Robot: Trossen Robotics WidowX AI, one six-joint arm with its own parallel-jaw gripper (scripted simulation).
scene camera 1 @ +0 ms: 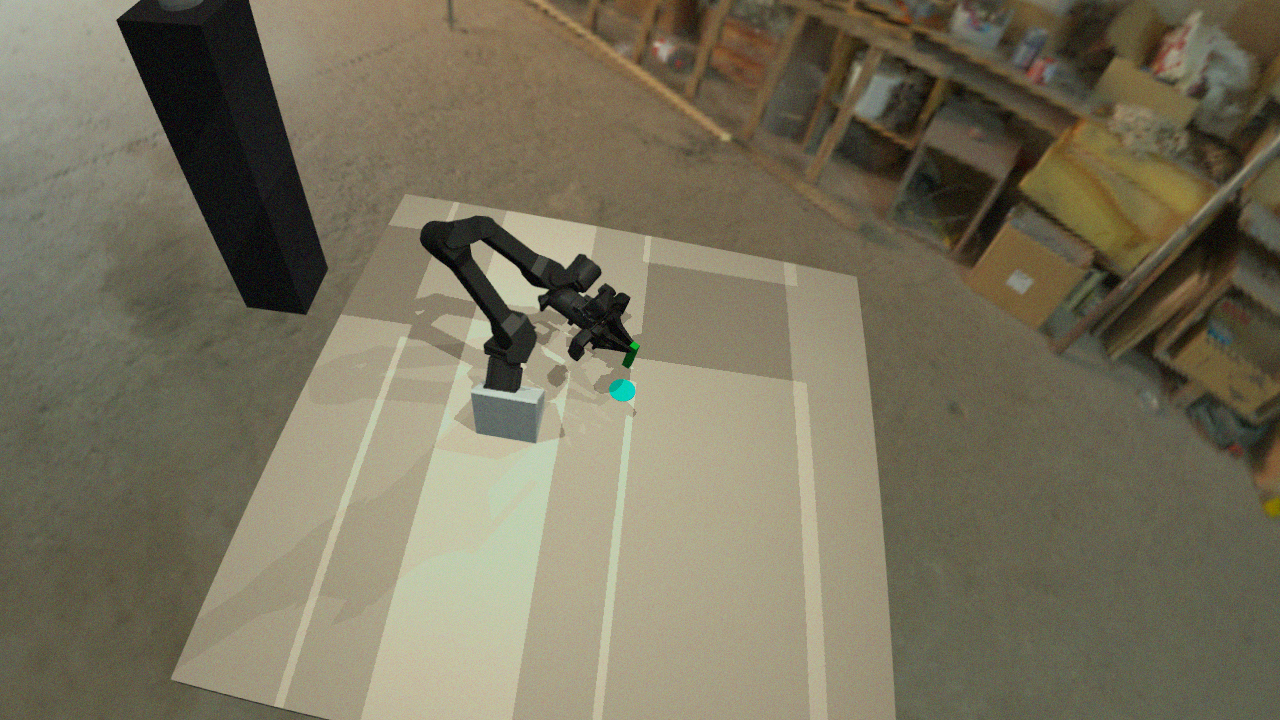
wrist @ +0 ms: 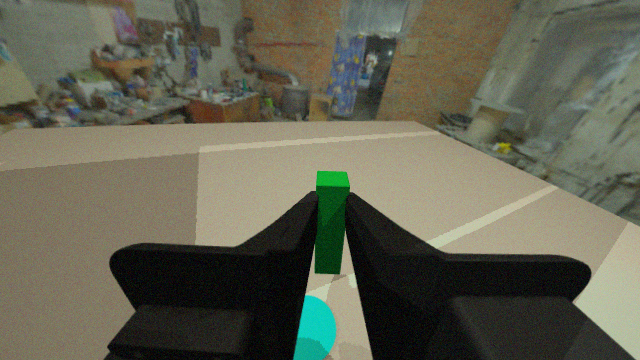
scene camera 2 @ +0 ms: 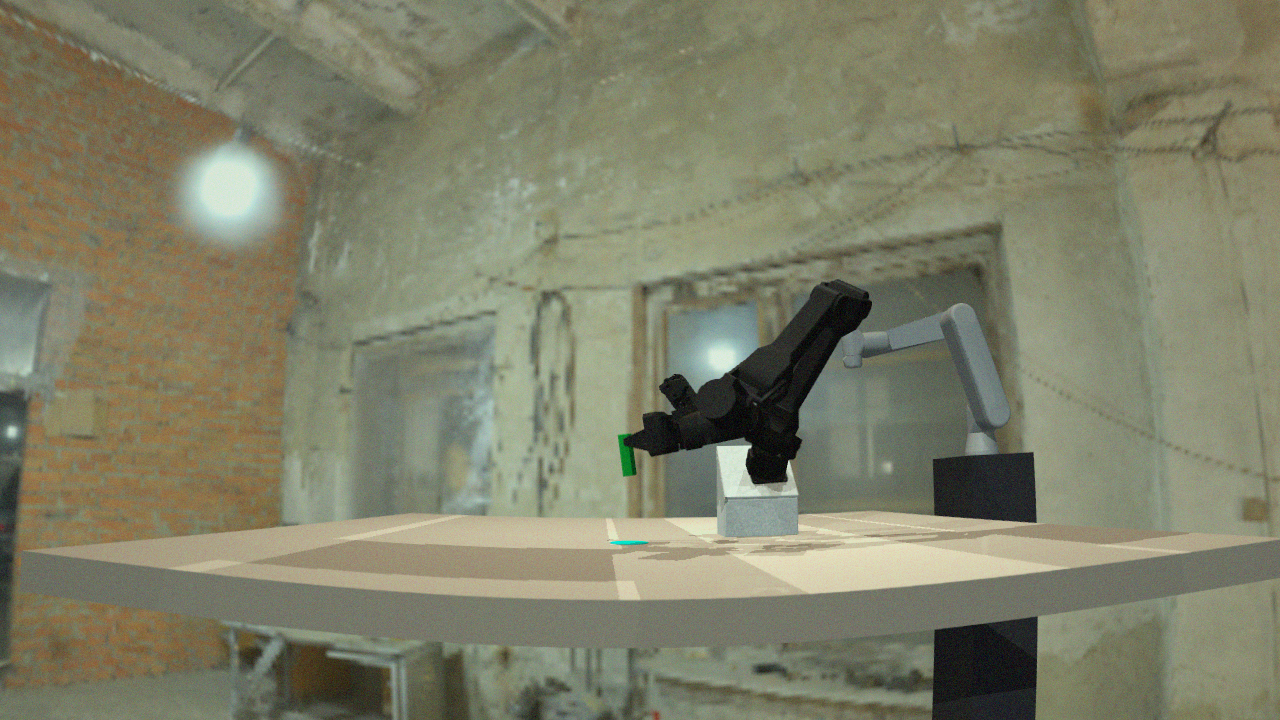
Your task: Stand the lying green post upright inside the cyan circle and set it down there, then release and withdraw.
gripper: holds a green post (wrist: 332, 187)
